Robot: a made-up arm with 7 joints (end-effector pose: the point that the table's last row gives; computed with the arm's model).
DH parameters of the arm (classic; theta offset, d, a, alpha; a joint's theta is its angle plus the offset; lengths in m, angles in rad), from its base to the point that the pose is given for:
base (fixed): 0 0 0 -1.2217
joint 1: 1.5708 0 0 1.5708
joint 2: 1.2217 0 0 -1.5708
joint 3: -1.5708 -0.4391 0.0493 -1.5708
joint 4: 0 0 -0.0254 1.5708
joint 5: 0 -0.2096 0 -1.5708
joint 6: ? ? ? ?
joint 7: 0 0 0 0
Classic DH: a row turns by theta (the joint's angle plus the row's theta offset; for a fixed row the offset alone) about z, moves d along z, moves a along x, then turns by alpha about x.
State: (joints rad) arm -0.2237 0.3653 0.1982 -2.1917 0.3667 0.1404 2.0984
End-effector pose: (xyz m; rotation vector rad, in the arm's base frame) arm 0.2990 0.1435 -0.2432 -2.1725 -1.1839 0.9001
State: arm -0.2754 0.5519 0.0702 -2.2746 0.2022 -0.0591 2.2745
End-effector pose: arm 0.3016 0.1578 -0.1980 -2.2414 -1.1326 0.4045
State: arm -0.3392 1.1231 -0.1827 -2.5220 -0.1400 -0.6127 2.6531
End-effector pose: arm 0.2533 0.2143 -0.0829 -1.8902 -0.5048 -0.6679
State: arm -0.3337 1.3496 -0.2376 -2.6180 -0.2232 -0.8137 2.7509
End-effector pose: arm 0.2209 0.2320 -0.0377 -1.6308 -0.1920 -0.8667
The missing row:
joint 6: 0 0 0 1.5708
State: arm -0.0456 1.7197 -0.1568 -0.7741 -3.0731 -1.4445 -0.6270
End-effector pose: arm 0.1820 0.6013 0.0702 -1.3901 1.8605 -2.0603
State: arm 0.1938 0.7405 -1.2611 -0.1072 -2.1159 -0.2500 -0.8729
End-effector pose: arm -0.1051 0.4030 -0.5015 0.8481 -0.4542 1.9711
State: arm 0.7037 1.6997 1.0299 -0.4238 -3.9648 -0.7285 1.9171
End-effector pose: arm 0.0144 0.6320 0.1529 1.2765 1.8212 -0.5395
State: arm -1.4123 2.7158 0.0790 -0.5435 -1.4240 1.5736 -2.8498
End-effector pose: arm -0.4317 0.3375 0.3423 -0.6055 1.1151 0.2653
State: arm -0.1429 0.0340 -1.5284 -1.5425 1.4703 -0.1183 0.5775
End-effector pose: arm 0.0631 -0.2435 -0.4739 -1.5412 0.1695 0.3589
